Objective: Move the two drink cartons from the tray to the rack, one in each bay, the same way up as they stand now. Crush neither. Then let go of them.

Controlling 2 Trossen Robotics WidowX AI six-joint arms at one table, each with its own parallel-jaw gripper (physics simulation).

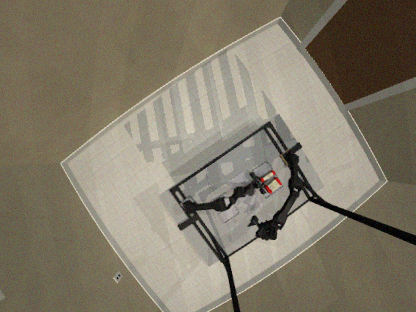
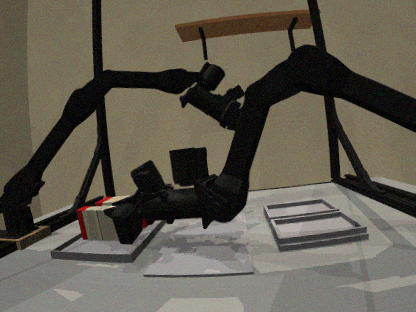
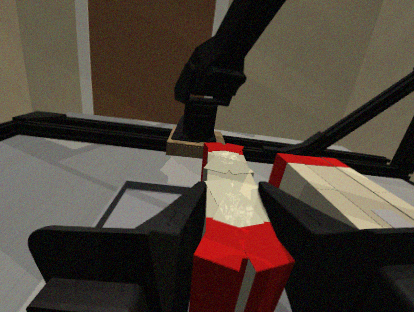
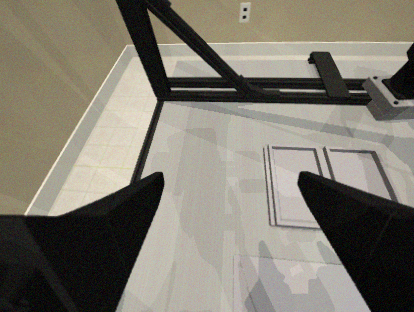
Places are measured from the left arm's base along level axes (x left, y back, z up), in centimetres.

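Pixels of known places: left gripper, between the fingertips: (image 1: 266,177) (image 2: 108,208) (image 3: 231,188); right gripper, between the fingertips: (image 1: 251,230) (image 4: 229,177); left arm's base, origin of its link: (image 1: 188,204) (image 4: 403,89); right arm's base, origin of its link: (image 1: 288,156) (image 2: 20,232) (image 3: 197,135).
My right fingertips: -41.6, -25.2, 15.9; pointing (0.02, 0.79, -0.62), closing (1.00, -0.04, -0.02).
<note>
Ahead of a thing's pixels: the offset from my right fingertips to its top centre, as dx, dy, dz. Level surfaces: height alone.
Two drink cartons, cream with red ends, lie on their sides in the low grey tray @(+15.0, -35.4, -18.7) (image 2: 89,256) (image 3: 153,186). My left gripper (image 1: 260,183) (image 2: 124,223) (image 3: 231,188) is shut on the nearer carton @(+18.0, -36.7, -12.8) (image 1: 267,177) (image 2: 93,224) (image 3: 237,210). This carton is pinched narrow between the fingers and its top face is creased and buckled. The second carton @(+9.5, -35.6, -12.9) (image 1: 273,184) (image 2: 115,200) (image 3: 323,182) lies beside it, untouched. My right gripper (image 1: 253,221) (image 2: 229,106) (image 4: 229,177) is open and empty, held high above the table. The two-bay rack @(+19.7, +5.3, -18.3) (image 2: 315,239) (image 4: 271,186) stands empty.
A thin grey mat @(dz -19.9) (image 2: 200,263) lies flat between tray and rack. Black frame bars (image 4: 249,90) run along the table's edges, with upright posts (image 2: 98,124). The right arm's base stands on a wooden block (image 3: 187,148) just behind the tray.
</note>
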